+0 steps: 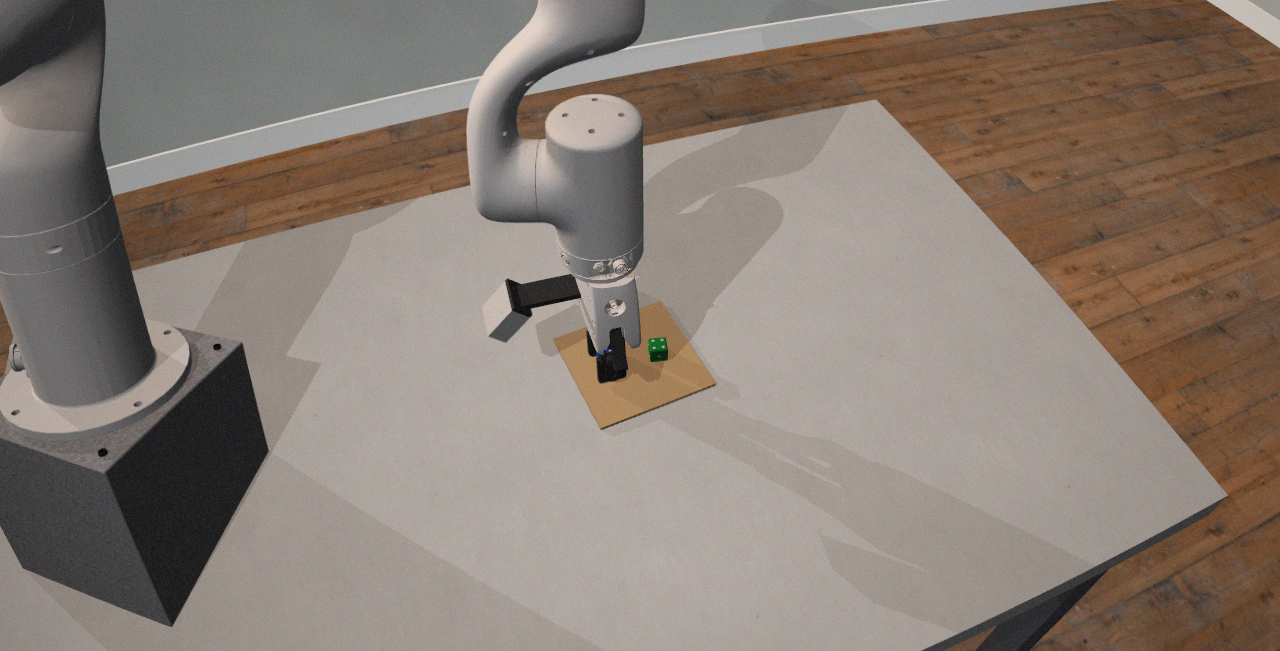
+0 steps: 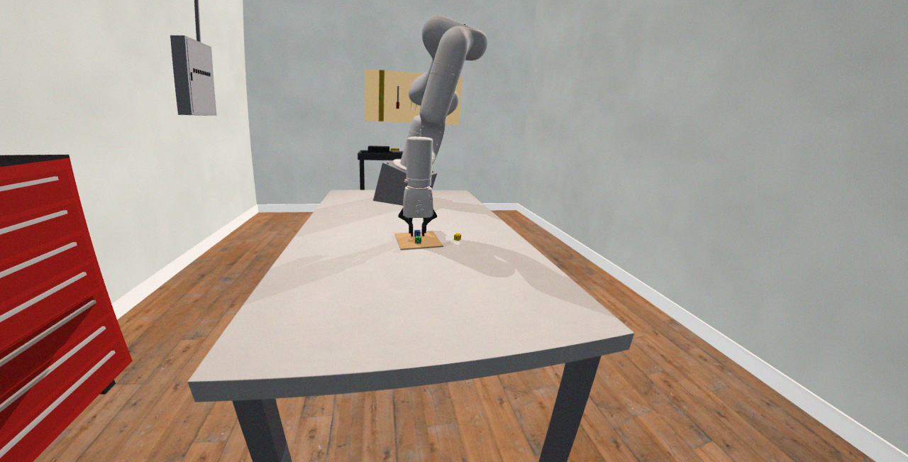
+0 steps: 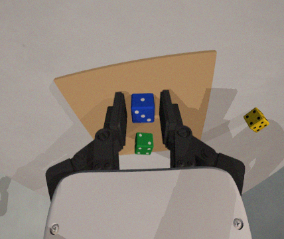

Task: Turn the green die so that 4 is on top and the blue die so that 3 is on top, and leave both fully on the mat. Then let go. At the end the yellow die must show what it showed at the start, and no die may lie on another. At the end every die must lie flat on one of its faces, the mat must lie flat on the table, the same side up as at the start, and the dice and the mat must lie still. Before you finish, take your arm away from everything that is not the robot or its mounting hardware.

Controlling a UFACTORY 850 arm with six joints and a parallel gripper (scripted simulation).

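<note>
Now: hand 1 cm above the blue die. From my hand the other things lie so: tan mat: 3 cm below, 3 cm ahead; then yellow die: 14 cm to the left, 2 cm below, 2 cm ahead; then green die: 6 cm ahead, 1 cm below.
</note>
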